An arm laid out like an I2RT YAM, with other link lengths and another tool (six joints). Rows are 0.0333 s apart.
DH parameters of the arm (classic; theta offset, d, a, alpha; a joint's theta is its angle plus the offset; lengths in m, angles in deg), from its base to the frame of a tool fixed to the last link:
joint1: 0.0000 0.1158 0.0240 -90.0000
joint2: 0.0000 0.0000 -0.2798 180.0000
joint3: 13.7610 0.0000 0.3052 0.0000
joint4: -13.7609 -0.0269 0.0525 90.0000
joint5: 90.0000 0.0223 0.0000 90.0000
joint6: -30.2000 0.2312 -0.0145 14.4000
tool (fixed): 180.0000 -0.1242 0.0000 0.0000
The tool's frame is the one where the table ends.
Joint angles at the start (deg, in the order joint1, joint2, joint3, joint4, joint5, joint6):
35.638 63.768 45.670 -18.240 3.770 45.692
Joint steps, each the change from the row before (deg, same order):
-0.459 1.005 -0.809 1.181 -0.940 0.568
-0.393 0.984 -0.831 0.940 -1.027 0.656
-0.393 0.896 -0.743 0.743 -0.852 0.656
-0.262 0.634 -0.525 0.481 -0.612 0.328
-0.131 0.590 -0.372 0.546 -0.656 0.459
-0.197 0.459 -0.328 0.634 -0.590 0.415
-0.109 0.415 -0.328 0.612 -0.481 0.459
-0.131 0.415 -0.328 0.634 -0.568 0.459
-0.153 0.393 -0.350 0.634 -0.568 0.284
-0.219 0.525 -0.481 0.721 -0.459 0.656
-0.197 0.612 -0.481 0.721 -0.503 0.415
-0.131 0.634 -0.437 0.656 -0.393 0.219
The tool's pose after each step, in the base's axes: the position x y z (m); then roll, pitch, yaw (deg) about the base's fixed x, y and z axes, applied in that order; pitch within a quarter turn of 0, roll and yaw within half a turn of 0. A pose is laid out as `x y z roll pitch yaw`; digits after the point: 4 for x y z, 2 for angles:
0.2286 0.2148 0.1990 113.34 -11.10 113.16
0.2296 0.2157 0.1903 114.43 -12.04 112.97
0.2303 0.2160 0.1823 115.53 -12.88 112.60
0.2306 0.2160 0.1765 116.34 -13.37 112.42
0.2307 0.2170 0.1722 116.92 -14.04 112.37
0.2313 0.2177 0.1690 117.23 -14.70 112.28
0.2317 0.2186 0.1659 117.51 -15.32 112.17
0.2320 0.2195 0.1630 117.78 -15.99 112.11
0.2322 0.2201 0.1599 118.02 -16.54 112.14
0.2327 0.2203 0.1555 118.51 -17.26 111.70
0.2329 0.2206 0.1506 119.05 -17.81 111.45
0.2331 0.2208 0.1458 119.58 -18.14 111.30

